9 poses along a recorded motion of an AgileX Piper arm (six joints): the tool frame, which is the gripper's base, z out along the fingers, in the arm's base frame.
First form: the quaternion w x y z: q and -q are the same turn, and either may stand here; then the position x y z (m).
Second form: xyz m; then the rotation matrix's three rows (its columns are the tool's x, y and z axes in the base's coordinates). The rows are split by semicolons. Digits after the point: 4 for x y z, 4 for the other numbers.
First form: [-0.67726 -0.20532 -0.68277 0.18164 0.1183 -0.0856 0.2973]
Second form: 0.1183 -0.0856 0.2973; 0.0017 0.5264 0.8502; 0.0343 0.8497 -0.5261; -0.9994 0.0301 -0.0167
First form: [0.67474 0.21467 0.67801 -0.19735 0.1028 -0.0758 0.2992]
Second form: 0.1028 -0.0758 0.2992; 0.0027 0.5574 0.8302; 0.0248 0.8299 -0.5573; -0.9997 0.0221 -0.0116
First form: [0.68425 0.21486 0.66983 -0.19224 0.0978 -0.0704 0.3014]
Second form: 0.0978 -0.0704 0.3014; 0.0287 0.5509 0.8341; 0.0248 0.8338 -0.5516; -0.9993 0.0365 0.0103
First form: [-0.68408 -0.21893 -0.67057 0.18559 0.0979 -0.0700 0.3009]
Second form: 0.0979 -0.0700 0.3009; 0.0318 0.5475 0.8362; 0.0397 0.8353 -0.5484; -0.9987 0.0506 0.0048
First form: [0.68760 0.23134 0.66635 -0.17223 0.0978 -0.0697 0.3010]
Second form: 0.0978 -0.0697 0.3010; 0.0526 0.5452 0.8367; 0.0715 0.8336 -0.5477; -0.9961 0.0886 0.0049
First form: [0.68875 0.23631 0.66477 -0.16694 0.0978 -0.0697 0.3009]
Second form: 0.0978 -0.0697 0.3009; 0.0604 0.5441 0.8368; 0.0842 0.8326 -0.5475; -0.9946 0.1036 0.0045
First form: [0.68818 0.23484 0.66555 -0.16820 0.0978 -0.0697 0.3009]
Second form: 0.0978 -0.0697 0.3009; 0.0575 0.5441 0.8370; 0.0811 0.8331 -0.5471; -0.9950 0.0993 0.0038
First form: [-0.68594 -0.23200 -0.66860 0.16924 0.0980 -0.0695 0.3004]
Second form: 0.0980 -0.0695 0.3004; 0.0487 0.5424 0.8387; 0.0781 0.8351 -0.5446; -0.9958 0.0920 -0.0017
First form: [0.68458 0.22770 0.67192 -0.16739 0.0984 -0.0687 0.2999]
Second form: 0.0984 -0.0687 0.2999; 0.0410 0.5352 0.8437; 0.0768 0.8403 -0.5367; -0.9962 0.0868 -0.0067
